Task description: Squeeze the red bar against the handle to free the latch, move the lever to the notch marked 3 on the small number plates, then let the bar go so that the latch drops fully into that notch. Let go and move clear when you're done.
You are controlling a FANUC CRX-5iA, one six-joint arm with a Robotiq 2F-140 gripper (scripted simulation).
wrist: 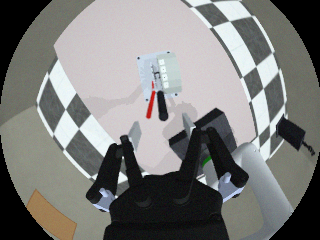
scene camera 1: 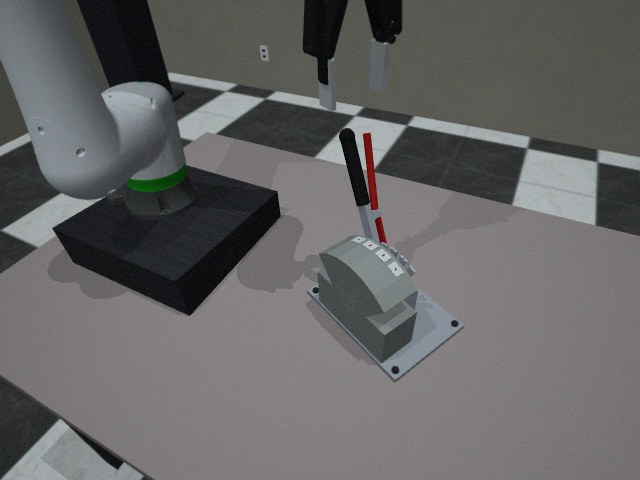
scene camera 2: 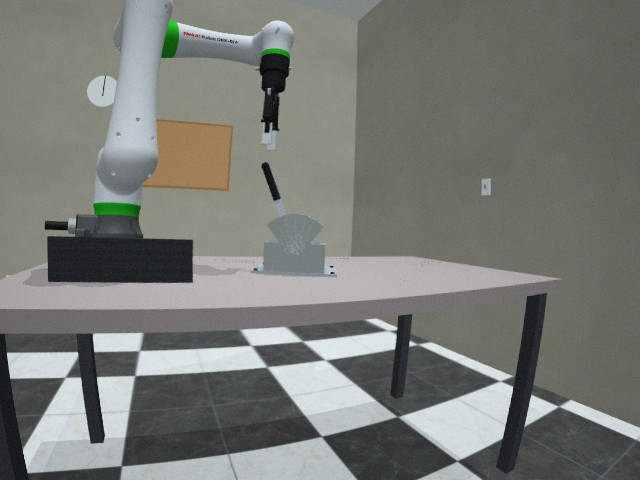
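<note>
The gripper is visible, including in the wrist view and in scene camera 2. A red bar and a number plate are also present.
</note>
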